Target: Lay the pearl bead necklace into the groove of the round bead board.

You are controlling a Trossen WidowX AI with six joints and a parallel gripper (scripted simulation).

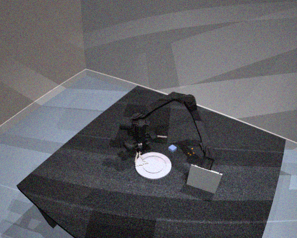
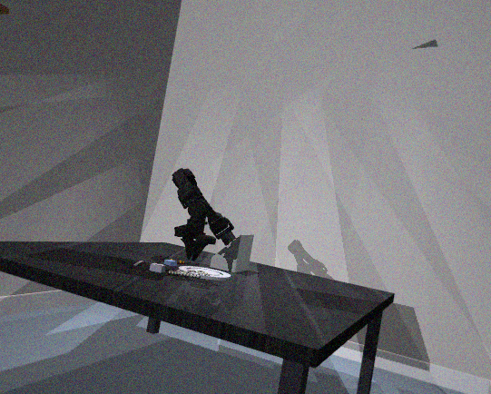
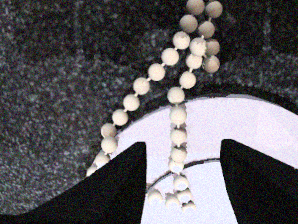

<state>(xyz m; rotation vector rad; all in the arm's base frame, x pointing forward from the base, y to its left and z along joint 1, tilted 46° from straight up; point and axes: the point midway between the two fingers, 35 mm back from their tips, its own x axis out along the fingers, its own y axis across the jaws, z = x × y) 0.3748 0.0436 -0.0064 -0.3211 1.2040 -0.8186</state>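
Right now my gripper tip is 90 mm past the round white bead board, 50 mm above it and 10 mm to the right of it. From my gripper tip the other things lie so: small white block (90 mm to the right, 70 mm ahead, 40 mm below); small blue cube (160 mm to the right, 120 mm behind, 50 mm below); thin white stick (210 mm to the right, 50 mm below, 20 mm ahead).
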